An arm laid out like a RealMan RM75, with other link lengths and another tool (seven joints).
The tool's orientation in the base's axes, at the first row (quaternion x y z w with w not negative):
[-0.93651, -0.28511, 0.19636, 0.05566]
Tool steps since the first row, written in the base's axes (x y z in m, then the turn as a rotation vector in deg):
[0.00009, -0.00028, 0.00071, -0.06, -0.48, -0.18]
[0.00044, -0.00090, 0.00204, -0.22, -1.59, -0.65]
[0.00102, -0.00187, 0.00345, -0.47, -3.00, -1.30]
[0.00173, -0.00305, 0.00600, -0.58, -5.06, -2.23]
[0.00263, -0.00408, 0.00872, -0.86, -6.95, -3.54]
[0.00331, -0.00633, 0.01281, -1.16, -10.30, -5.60]
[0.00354, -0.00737, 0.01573, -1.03, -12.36, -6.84]
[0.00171, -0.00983, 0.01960, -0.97, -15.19, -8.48]
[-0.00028, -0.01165, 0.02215, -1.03, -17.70, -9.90]
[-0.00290, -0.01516, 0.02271, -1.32, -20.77, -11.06]
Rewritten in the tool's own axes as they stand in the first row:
[-0.00033, 0.00013, -0.00068, -0.25, 0.41, 0.19]
[-0.00085, 0.00053, -0.00204, -0.83, 1.35, 0.70]
[-0.00142, 0.00133, -0.00356, -1.59, 2.53, 1.40]
[-0.00240, 0.00212, -0.00617, -2.50, 4.39, 2.31]
[-0.00320, 0.00285, -0.00901, -3.33, 6.10, 3.64]
[-0.00531, 0.00419, -0.01302, -4.73, 9.18, 5.68]
[-0.00669, 0.00454, -0.01578, -5.36, 11.23, 6.78]
[-0.01075, 0.00481, -0.01857, -6.33, 13.96, 8.28]
[-0.01413, 0.00475, -0.02010, -7.30, 16.33, 9.62]
[-0.01826, 0.00621, -0.01954, -8.83, 18.98, 10.83]

